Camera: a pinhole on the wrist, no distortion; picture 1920 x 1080 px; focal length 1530.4 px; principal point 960.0 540.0 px. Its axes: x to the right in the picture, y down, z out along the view. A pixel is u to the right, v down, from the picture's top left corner.
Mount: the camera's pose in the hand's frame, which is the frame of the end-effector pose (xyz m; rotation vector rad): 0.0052 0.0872 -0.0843 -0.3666 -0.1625 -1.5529
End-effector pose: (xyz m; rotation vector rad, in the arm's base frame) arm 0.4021 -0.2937 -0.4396 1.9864 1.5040 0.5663
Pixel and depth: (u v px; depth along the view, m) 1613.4 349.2 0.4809
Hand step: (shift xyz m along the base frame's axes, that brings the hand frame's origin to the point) 0.3242 -0.0840 -0.2919
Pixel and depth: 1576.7 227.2 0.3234
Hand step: 0.2203 -0.0816 -0.1517
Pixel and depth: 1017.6 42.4 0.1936
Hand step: 0.1641 -0.0805 0.0181
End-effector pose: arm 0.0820 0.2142 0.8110 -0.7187 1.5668 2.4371
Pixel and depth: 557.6 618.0 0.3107
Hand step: -0.2069 0.0332 0.2490
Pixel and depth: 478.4 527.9 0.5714
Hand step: -0.3503 0.1434 0.4618
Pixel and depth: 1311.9 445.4 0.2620
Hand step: -0.1215 0.1080 0.1457
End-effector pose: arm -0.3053 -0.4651 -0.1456 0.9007 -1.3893 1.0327
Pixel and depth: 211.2 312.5 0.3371
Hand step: -0.3938 -0.0582 -0.0340
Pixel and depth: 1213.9 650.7 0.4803
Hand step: -0.2940 -0.3066 0.0920
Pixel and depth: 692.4 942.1 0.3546
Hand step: -0.3268 -0.1132 0.1206
